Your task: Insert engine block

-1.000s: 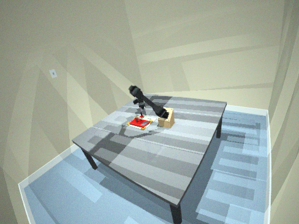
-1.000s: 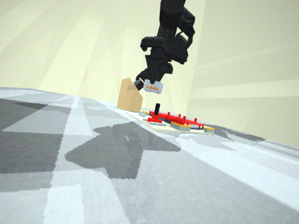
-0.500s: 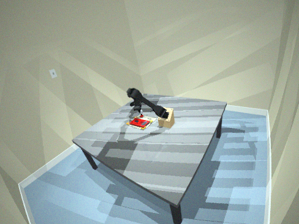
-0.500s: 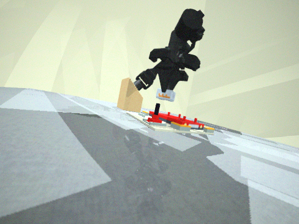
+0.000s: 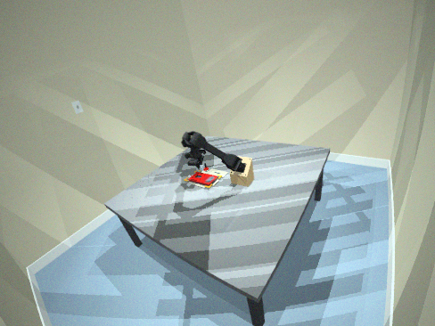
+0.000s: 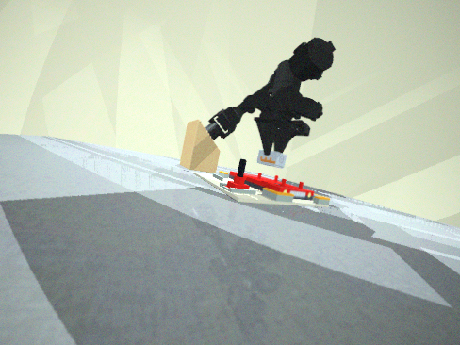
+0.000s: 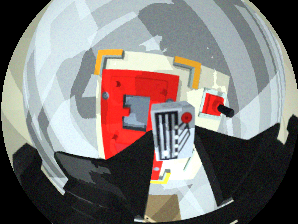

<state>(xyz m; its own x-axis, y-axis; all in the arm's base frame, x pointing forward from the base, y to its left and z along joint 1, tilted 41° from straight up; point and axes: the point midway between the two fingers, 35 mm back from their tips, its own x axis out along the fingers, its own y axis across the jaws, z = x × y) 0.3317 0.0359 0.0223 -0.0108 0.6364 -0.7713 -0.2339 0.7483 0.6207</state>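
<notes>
Right now my gripper tip is 70 mm above the cream base plate, 30 mm past it and 20 mm to the right of it. From my gripper tip the other things lie so: grey engine block 10 mm below.
</notes>
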